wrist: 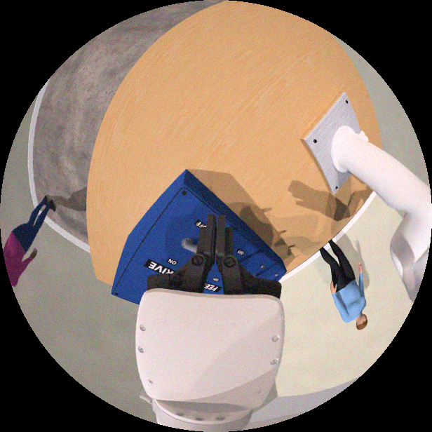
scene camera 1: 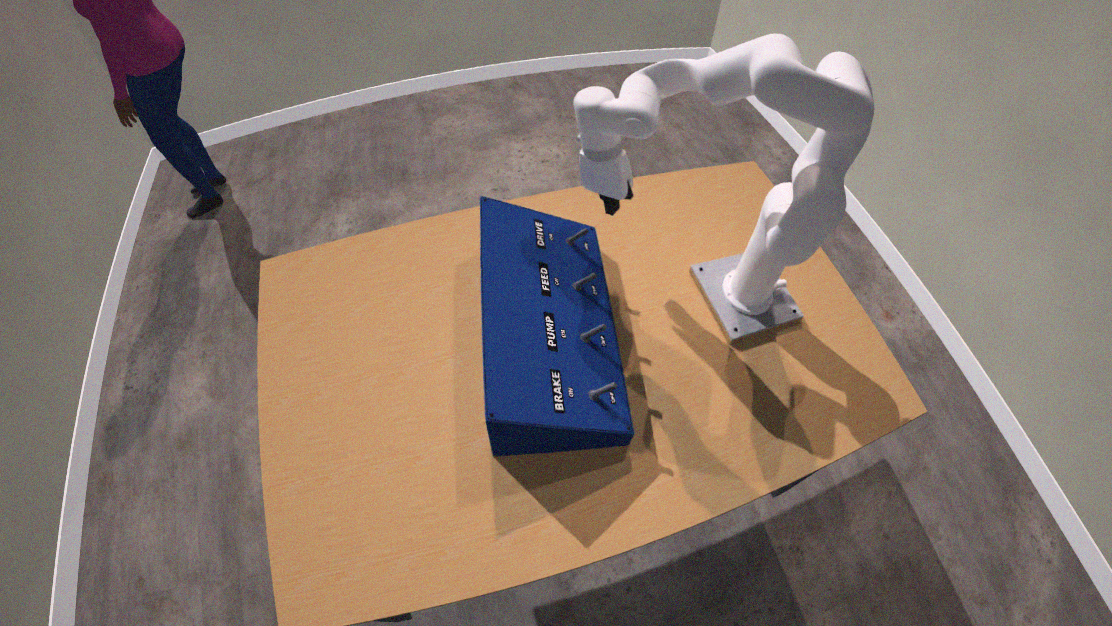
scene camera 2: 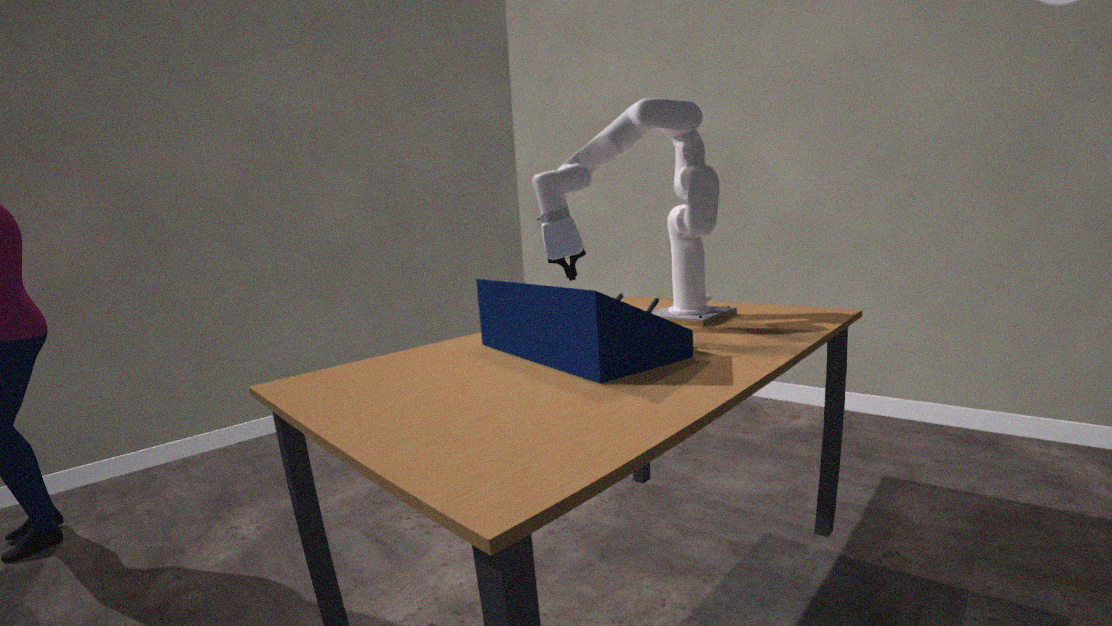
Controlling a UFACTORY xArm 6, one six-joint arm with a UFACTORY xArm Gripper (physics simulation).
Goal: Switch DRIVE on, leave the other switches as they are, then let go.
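Pixels of known places: gripper, fingertip midpoint: (scene camera 1: pixel 612 210) (scene camera 2: pixel 572 279); arm's base, origin of the base link: (scene camera 1: pixel 747 292) (scene camera 2: pixel 689 311).
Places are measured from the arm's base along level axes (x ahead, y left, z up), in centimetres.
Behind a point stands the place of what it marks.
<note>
A blue sloped panel (scene camera 1: pixel 513 311) @[x 54.7, y 1.3, z 12.9 cm] (scene camera 2: pixel 536 322) @[x 60.3, y 0.8, z 7.2 cm] (wrist: pixel 150 240) stands on the table. In scene camera 1, its DRIVE lever (scene camera 1: pixel 577 238) @[x 37.1, y -16.5, z 8.7 cm], FEED lever (scene camera 1: pixel 584 283) @[x 39.2, y -4.8, z 8.6 cm], PUMP lever (scene camera 1: pixel 593 334) @[x 41.0, y 7.0, z 8.8 cm] and BRAKE lever (scene camera 1: pixel 603 392) @[x 42.9, y 18.8, z 9.0 cm] all lean the same way, towards their OFF marks at the low edge. The DRIVE lever (wrist: pixel 189 244) also shows in the wrist view, just left of the fingers and partly hidden. My gripper (scene camera 1: pixel 612 209) @[x 28.4, y -19.8, z 12.2 cm] (scene camera 2: pixel 571 276) @[x 28.4, y -19.8, z 12.2 cm] (wrist: pixel 216 222) is shut and empty. It hangs above the DRIVE end of the panel, apart from the levers.
The wooden table (scene camera 1: pixel 350 388) @[x 89.7, y 1.8, z -2.1 cm] (scene camera 2: pixel 435 435) @[x 97.6, y 19.5, z -2.1 cm] (wrist: pixel 240 75) carries the arm's base plate (scene camera 1: pixel 712 287) @[x 8.0, y -3.3, z 0.0 cm] (wrist: pixel 317 142), beyond the panel's low edge. A person in magenta (scene camera 1: pixel 151 46) (scene camera 2: pixel 19 303) (wrist: pixel 17 245) stands off the table. Another person in light blue (wrist: pixel 349 299) shows in the wrist view.
</note>
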